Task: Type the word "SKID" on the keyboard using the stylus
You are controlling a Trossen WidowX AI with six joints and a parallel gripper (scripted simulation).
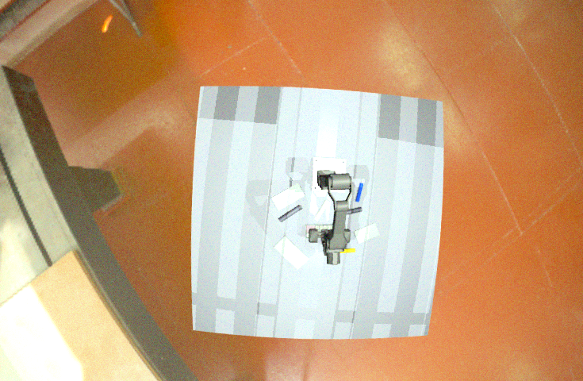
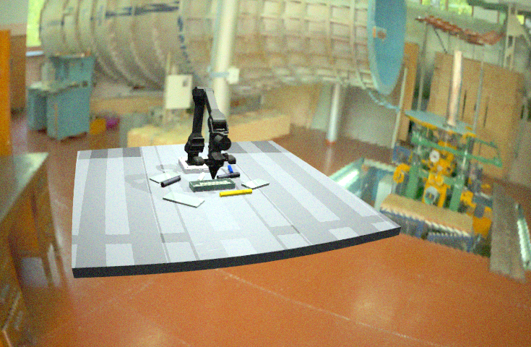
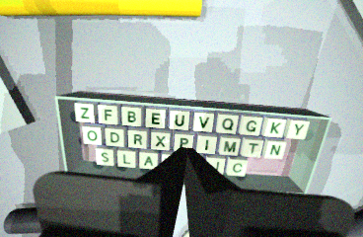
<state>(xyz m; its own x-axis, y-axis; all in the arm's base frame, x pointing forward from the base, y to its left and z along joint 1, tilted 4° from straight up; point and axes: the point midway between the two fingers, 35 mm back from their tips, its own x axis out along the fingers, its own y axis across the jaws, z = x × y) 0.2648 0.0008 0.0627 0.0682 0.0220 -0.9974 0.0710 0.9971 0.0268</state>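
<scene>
My gripper tip is now 220 mm past the blue stylus, 180 mm to the right of it and 40 mm above it. Round my gripper tip: yellow cylinder: 100 mm ahead, 70 mm to the left, 30 mm below; then white stick: 110 mm behind, 30 mm below, 10 mm to the right; then card: 200 mm to the left, 40 mm below, 20 mm ahead.
</scene>
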